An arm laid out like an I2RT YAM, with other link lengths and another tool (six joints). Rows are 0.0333 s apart.
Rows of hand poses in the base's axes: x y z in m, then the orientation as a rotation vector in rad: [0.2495, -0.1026, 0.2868, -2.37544, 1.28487, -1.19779]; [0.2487, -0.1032, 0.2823, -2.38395, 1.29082, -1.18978]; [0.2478, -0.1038, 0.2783, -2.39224, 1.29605, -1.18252]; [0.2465, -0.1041, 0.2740, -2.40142, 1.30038, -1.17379]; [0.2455, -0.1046, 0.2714, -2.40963, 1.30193, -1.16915]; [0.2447, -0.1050, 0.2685, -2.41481, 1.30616, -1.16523]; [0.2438, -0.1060, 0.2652, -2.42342, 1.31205, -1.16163]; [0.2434, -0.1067, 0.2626, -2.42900, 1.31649, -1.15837]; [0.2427, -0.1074, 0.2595, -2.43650, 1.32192, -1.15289]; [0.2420, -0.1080, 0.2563, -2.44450, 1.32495, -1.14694]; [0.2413, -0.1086, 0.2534, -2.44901, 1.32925, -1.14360]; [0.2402, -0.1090, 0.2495, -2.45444, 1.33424, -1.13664]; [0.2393, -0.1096, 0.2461, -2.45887, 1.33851, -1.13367]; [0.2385, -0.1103, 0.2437, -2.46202, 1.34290, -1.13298]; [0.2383, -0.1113, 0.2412, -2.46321, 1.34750, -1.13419]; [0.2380, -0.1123, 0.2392, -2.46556, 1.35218, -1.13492]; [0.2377, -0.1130, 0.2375, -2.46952, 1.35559, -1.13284]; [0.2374, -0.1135, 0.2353, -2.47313, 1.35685, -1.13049]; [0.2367, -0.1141, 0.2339, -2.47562, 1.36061, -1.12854]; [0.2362, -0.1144, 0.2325, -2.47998, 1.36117, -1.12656]
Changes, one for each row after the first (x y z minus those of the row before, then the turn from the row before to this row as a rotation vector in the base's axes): [-0.0008, -0.0006, -0.0045, -0.00126, 0.00953, -0.00258]; [-0.0009, -0.0006, -0.0040, -0.00156, 0.00894, -0.00224]; [-0.0013, -0.0003, -0.0043, -0.00127, 0.00980, -0.00133]; [-0.0010, -0.0005, -0.0026, -0.00289, 0.00702, -0.00022]; [-0.0008, -0.0004, -0.0029, -0.00148, 0.00556, -0.00223]; [-0.0009, -0.0010, -0.0033, -0.00413, 0.00787, -0.00349]; [-0.0004, -0.0007, -0.0026, -0.00219, 0.00559, -0.00252]; [-0.0007, -0.0007, -0.0031, -0.00228, 0.00779, -0.00281]; [-0.0007, -0.0006, -0.0032, -0.00217, 0.00770, -0.00106]; [-0.0007, -0.0006, -0.0029, -0.00148, 0.00493, -0.00241]; [-0.0011, -0.0004, -0.0039, -0.00006, 0.00700, -0.00225]; [-0.0009, -0.0006, -0.0034, -0.00167, 0.00473, -0.00246]; [-0.0008, -0.0007, -0.0024, -0.00216, 0.00313, -0.00294]; [-0.0002, -0.0010, -0.0025, -0.00198, 0.00130, -0.00341]; [-0.0003, -0.0010, -0.0020, -0.00249, 0.00219, -0.00338]; [-0.0003, -0.0007, -0.0017, -0.00180, 0.00391, -0.00202]; [-0.0003, -0.0005, -0.0022, -0.00119, 0.00331, -0.00048]; [-0.0007, -0.0006, -0.0014, -0.00094, 0.00306, -0.00228]; [-0.0005, -0.0003, -0.0014, -0.00184, 0.00346, -0.00006]
